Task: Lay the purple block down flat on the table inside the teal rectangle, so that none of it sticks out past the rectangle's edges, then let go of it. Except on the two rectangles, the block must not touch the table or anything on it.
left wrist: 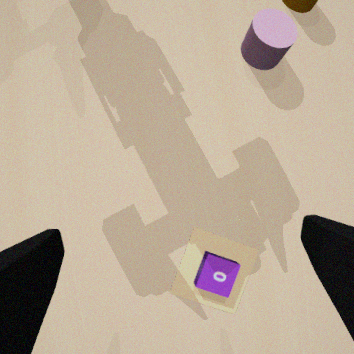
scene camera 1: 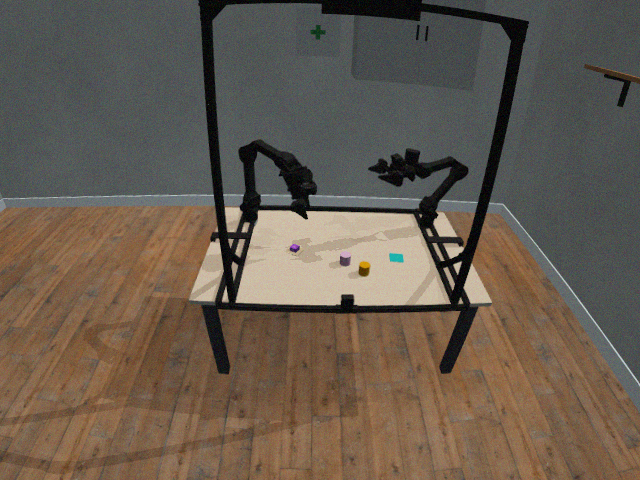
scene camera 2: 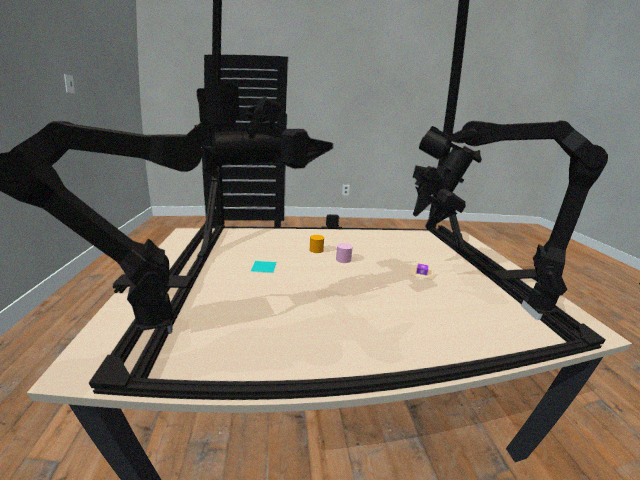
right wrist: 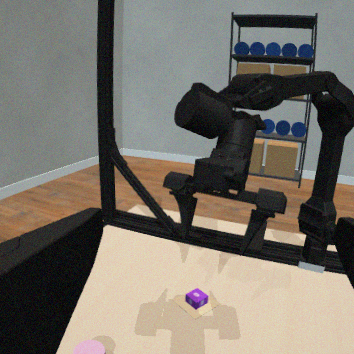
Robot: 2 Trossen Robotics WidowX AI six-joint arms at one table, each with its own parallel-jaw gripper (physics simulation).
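Places are measured from the left arm's base along level axes (x ahead, y left, z up), in metres.
Where they show: left gripper, fingertip midpoint: (left wrist: 183,235) (scene camera 1: 308,214) (scene camera 2: 420,221) (right wrist: 211,246); right gripper, fingertip midpoint: (scene camera 1: 373,172) (scene camera 2: 321,144) (right wrist: 222,225); left arm's base, link origin: (scene camera 1: 250,219) (scene camera 2: 540,305) (right wrist: 312,257); right arm's base, link origin: (scene camera 1: 426,225) (scene camera 2: 154,318).
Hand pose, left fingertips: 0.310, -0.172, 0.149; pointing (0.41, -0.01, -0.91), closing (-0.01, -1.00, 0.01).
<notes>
Each offset is from my left fingertips to the centre of the thing, as dx, dy, dz. "pt": to the spot under its first point.
The purple block @(-0.054, -0.038, -0.158) (scene camera 1: 294,248) (scene camera 2: 422,269) (left wrist: 218,275) (right wrist: 196,298) lies flat on a pale yellow rectangle @(pt -0.053, -0.011, -0.167) (left wrist: 186,272) (right wrist: 197,314). The teal rectangle @(pt +0.404, -0.041, -0.167) (scene camera 1: 396,257) (scene camera 2: 263,266) lies bare on the table, at the right in scene camera 1. My left gripper (scene camera 1: 305,211) (scene camera 2: 426,215) (left wrist: 183,235) (right wrist: 211,246) is open, pointing down above the block and apart from it. In the left wrist view the block shows between the fingers, lower than their tips. My right gripper (scene camera 1: 374,172) (scene camera 2: 331,146) (right wrist: 222,225) is open and empty, held level high above the table.
A pink cylinder @(+0.173, -0.107, -0.145) (scene camera 1: 345,258) (scene camera 2: 344,253) (left wrist: 270,40) (right wrist: 90,348) and an orange cylinder @(+0.254, -0.169, -0.146) (scene camera 1: 364,268) (scene camera 2: 316,243) (left wrist: 300,4) stand upright between the block and the teal rectangle, nearer the camera side in scene camera 1. A black frame with tall posts (scene camera 1: 212,129) (right wrist: 106,110) surrounds the table.
</notes>
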